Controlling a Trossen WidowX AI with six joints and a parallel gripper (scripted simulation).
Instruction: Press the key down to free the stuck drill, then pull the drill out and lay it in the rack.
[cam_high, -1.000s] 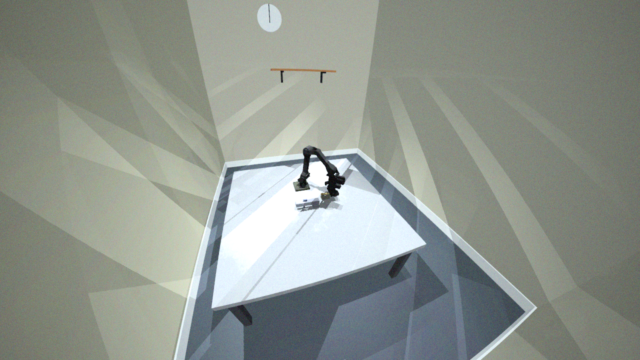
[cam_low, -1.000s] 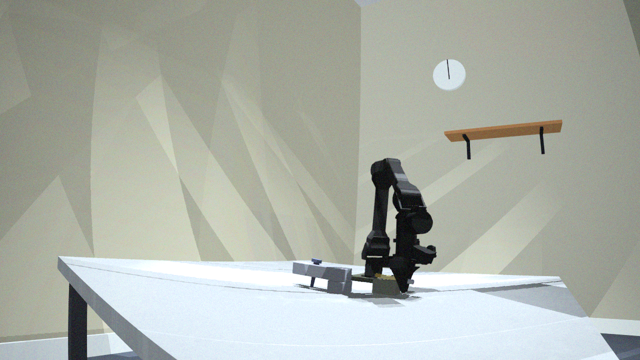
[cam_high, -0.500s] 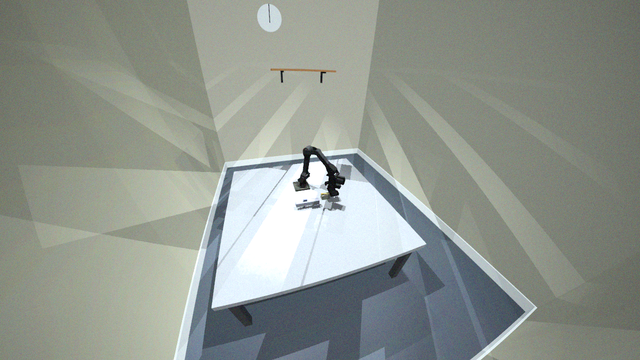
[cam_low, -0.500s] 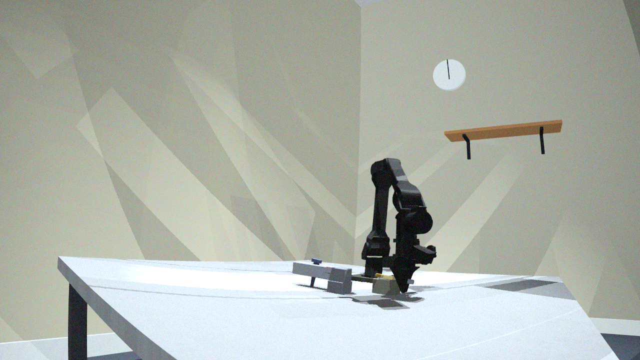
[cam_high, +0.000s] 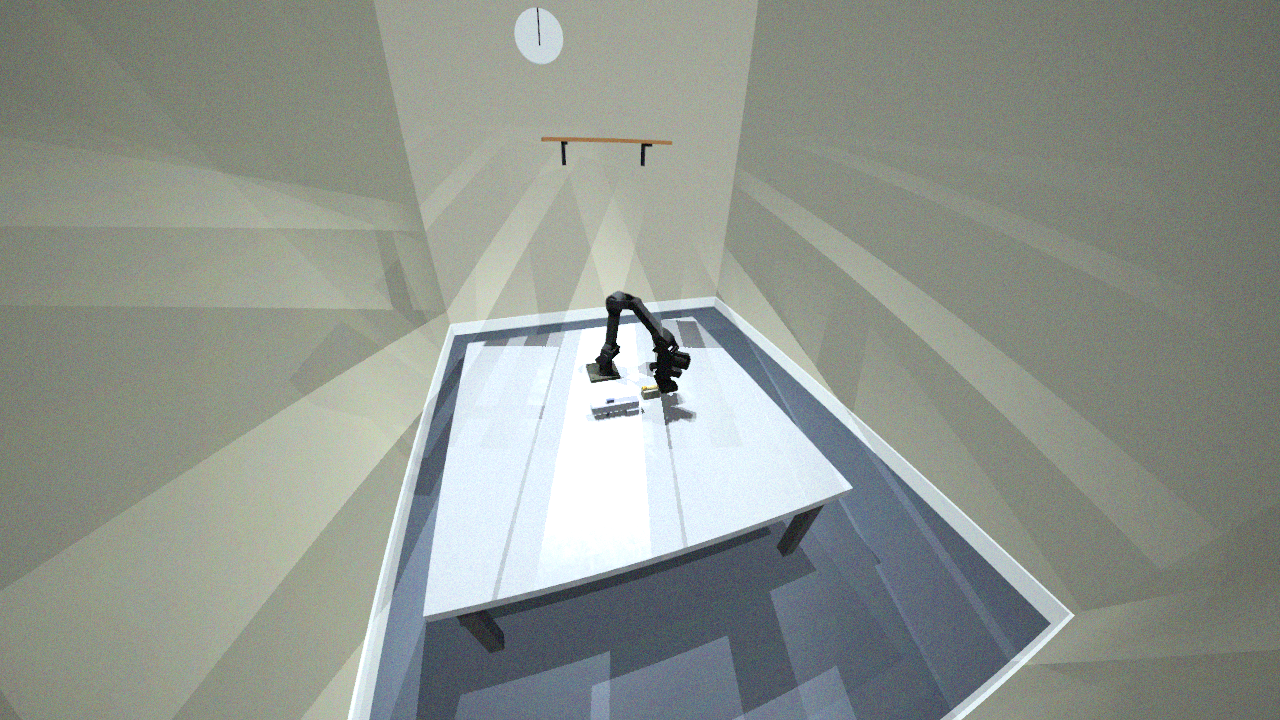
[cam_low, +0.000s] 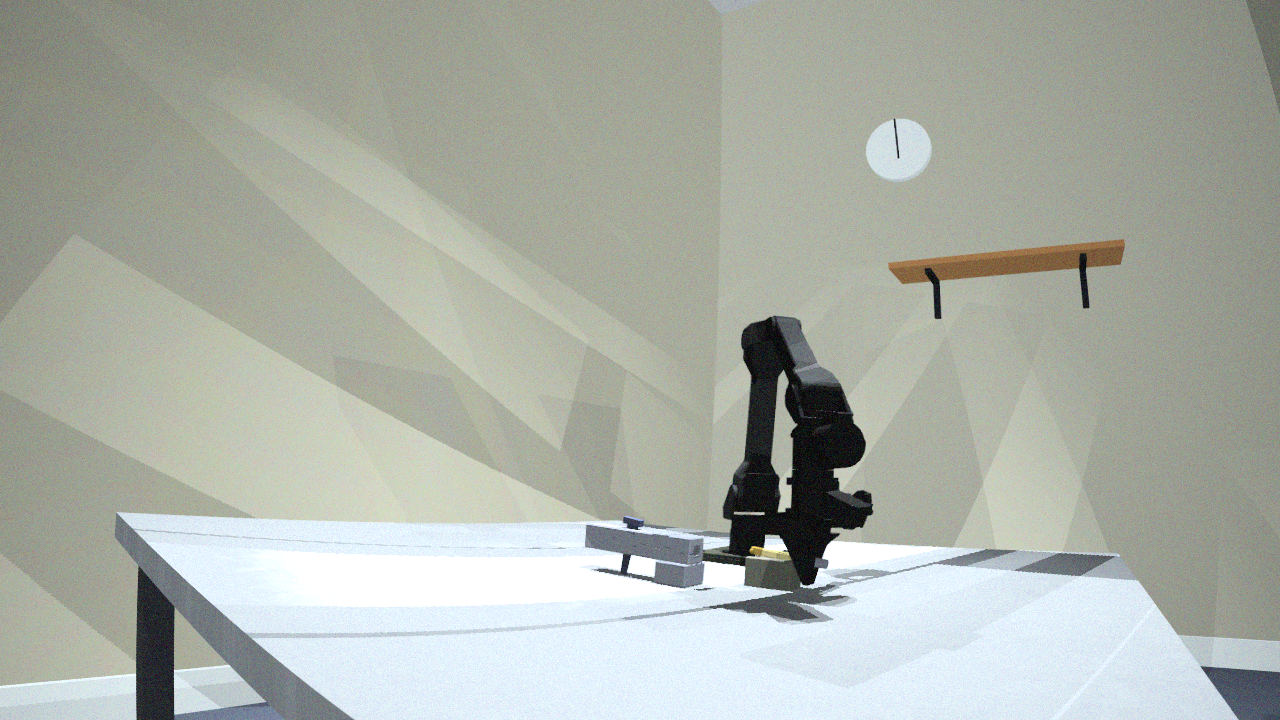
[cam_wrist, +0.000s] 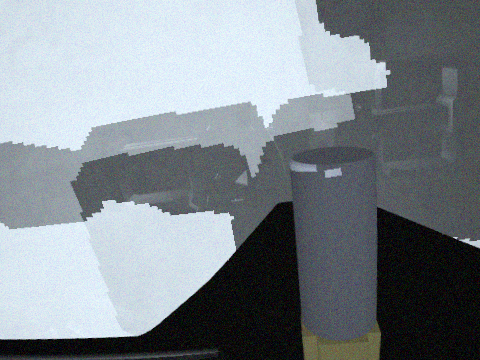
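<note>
Now: the drill 4 cm to the right of my gripper tip and 4 cm above it. Round my gripper tip: grey housing block (21 cm to the right, 10 cm ahead, 3 cm above); blue key (24 cm to the right, 10 cm ahead, 4 cm above); rack (5 cm to the right, 1 cm ahead, 1 cm above).
</note>
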